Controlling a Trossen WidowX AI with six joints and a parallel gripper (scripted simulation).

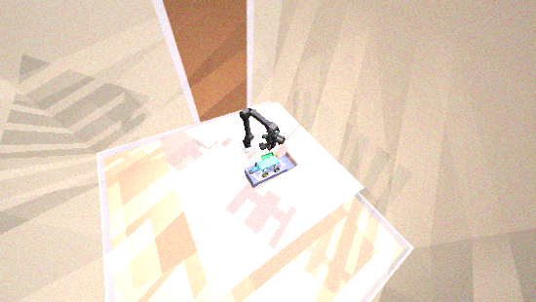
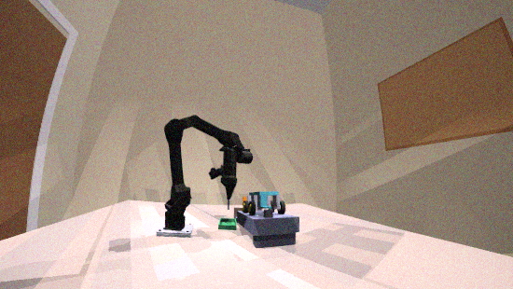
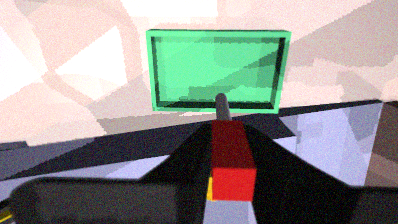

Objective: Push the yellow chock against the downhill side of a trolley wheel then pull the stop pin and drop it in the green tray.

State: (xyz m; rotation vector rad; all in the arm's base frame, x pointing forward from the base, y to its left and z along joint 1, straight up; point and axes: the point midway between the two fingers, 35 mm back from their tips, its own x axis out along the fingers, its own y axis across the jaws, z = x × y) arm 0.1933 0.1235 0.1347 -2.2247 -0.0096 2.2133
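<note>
Right now my gripper tip is 120 mm above the green tray. From my gripper tip the other things lie so: red-headed stop pin (right at my gripper tip); yellow chock (70 mm ahead, 10 mm to the left, 30 mm below); teal trolley (130 mm ahead, 80 mm to the right).
</note>
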